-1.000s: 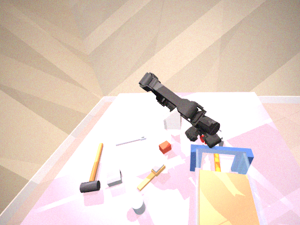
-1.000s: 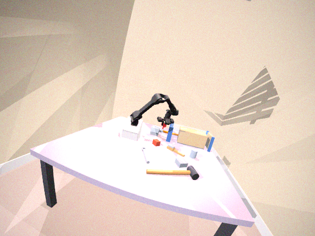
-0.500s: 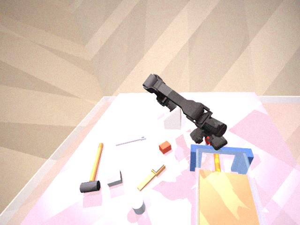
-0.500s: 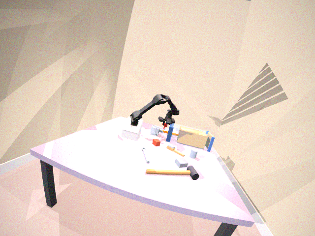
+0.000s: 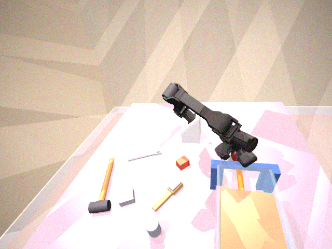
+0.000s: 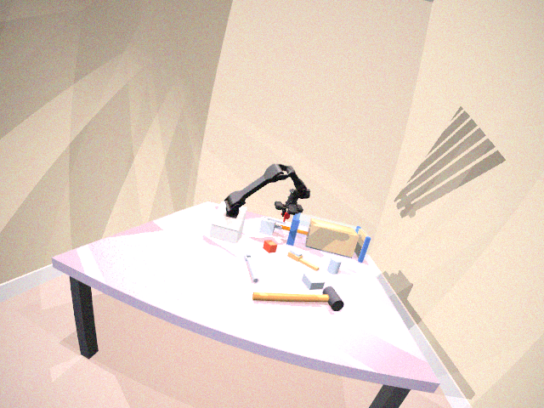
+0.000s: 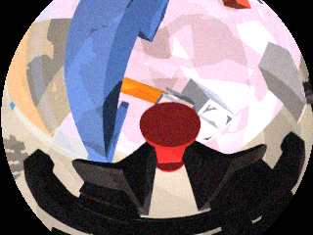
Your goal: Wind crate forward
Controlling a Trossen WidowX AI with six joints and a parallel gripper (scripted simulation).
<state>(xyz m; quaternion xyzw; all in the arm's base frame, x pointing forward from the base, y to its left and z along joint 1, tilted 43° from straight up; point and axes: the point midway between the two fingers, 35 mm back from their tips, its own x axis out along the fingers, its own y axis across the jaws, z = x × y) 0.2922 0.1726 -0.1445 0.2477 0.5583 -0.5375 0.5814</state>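
Right now the crank handle is 30 mm behind my gripper tip, 10 mm to the right of it and 30 mm below it. From my gripper tip the other things lie so: grey winch (110 mm behind, 10 mm to the right, 100 mm below); frame (70 mm ahead, 10 mm to the right, 30 mm below); red knob (10 mm ahead, 10 mm to the right).
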